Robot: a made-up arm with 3 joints.
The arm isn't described. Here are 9 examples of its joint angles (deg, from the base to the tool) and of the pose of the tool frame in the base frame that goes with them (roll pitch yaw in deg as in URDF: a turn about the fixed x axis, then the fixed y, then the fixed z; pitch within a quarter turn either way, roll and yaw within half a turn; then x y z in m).
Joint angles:
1: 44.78 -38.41 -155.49
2: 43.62 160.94 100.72
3: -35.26 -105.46 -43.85
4: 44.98 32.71 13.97
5: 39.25 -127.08 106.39
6: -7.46 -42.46 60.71
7: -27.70 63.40 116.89
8: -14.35 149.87 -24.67
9: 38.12 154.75 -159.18
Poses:
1: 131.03 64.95 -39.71 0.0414 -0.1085 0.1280
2: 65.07 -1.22 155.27 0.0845 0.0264 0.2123
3: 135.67 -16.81 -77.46 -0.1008 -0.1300 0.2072
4: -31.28 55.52 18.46 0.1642 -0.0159 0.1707
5: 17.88 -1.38 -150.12 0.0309 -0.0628 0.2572
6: -109.66 16.42 -122.51 0.0156 -0.1434 0.1543
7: -166.14 2.75 141.75 -0.1084 -0.0550 0.1282
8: 29.48 -46.53 77.41 -0.0097 -0.0719 0.2631
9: 160.99 -26.40 175.77 0.0194 -0.0183 0.1329
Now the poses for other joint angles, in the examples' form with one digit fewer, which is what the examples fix.
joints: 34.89 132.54 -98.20
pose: -111.2 -38.4 134.2 -0.001 -0.060 0.171
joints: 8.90 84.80 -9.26
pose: 17.1 22.5 91.9 0.033 0.004 0.202
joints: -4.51 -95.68 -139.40
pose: 76.4 12.8 -109.8 -0.095 -0.088 0.207
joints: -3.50 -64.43 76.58
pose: -80.4 1.3 -123.9 0.021 -0.151 0.201
